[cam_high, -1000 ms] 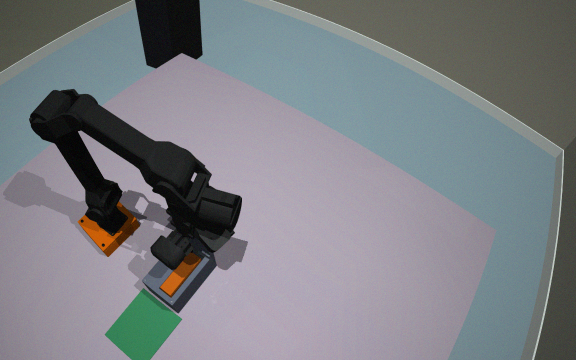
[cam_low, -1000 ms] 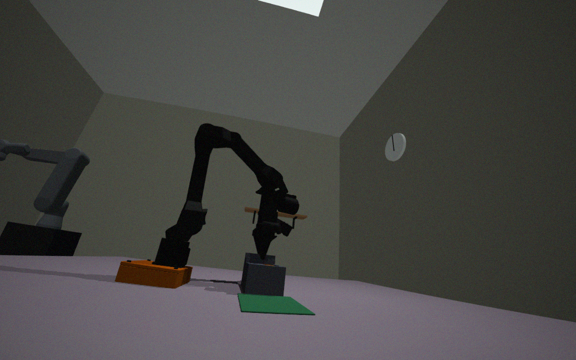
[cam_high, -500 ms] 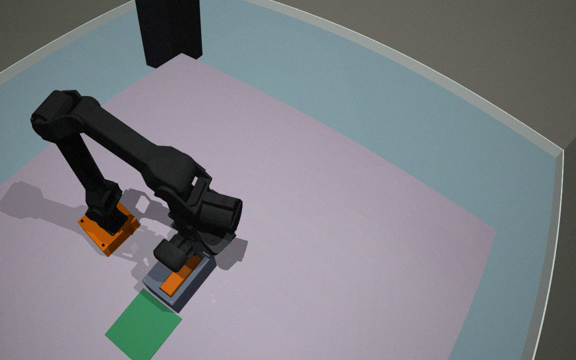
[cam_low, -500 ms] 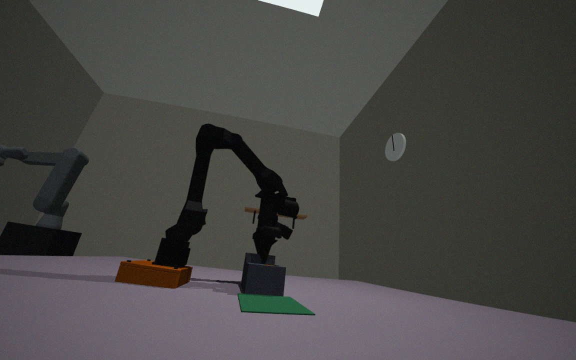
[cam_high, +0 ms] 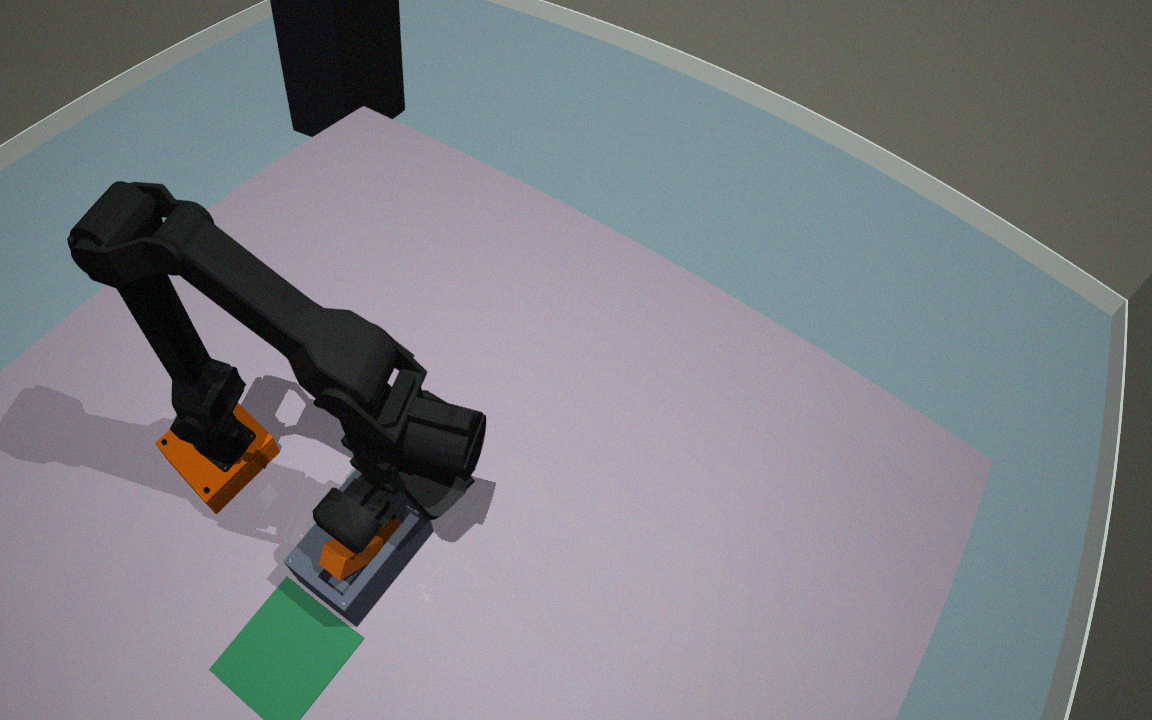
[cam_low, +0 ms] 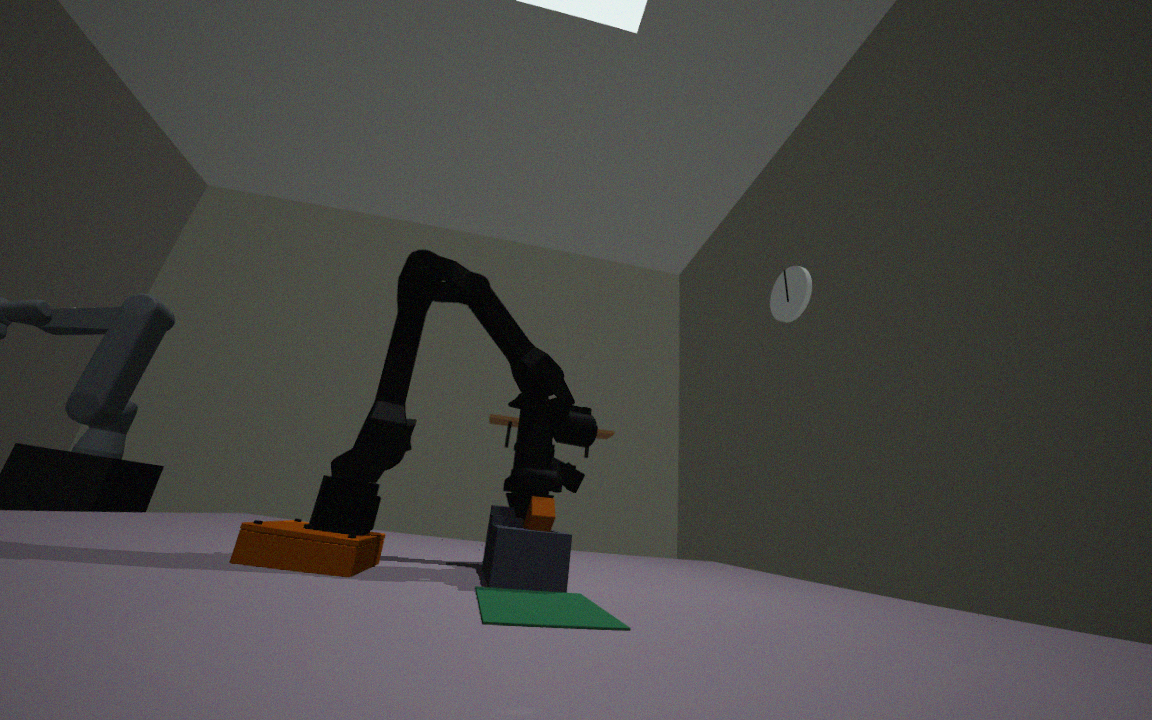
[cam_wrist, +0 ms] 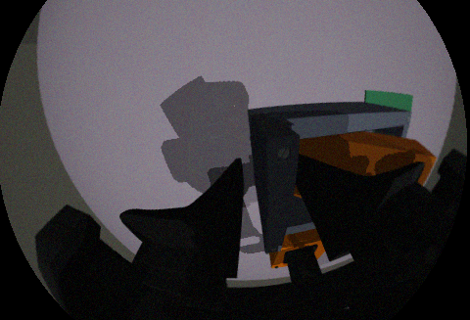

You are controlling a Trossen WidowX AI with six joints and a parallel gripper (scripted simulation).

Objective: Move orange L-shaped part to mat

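Right now my gripper tip is 6 cm to the left of the orange L-shaped part, 1 cm below it and 1 cm past it. Also, from my gripper tip: green mat (22 cm to the right, 6 cm below, 2 cm behind).
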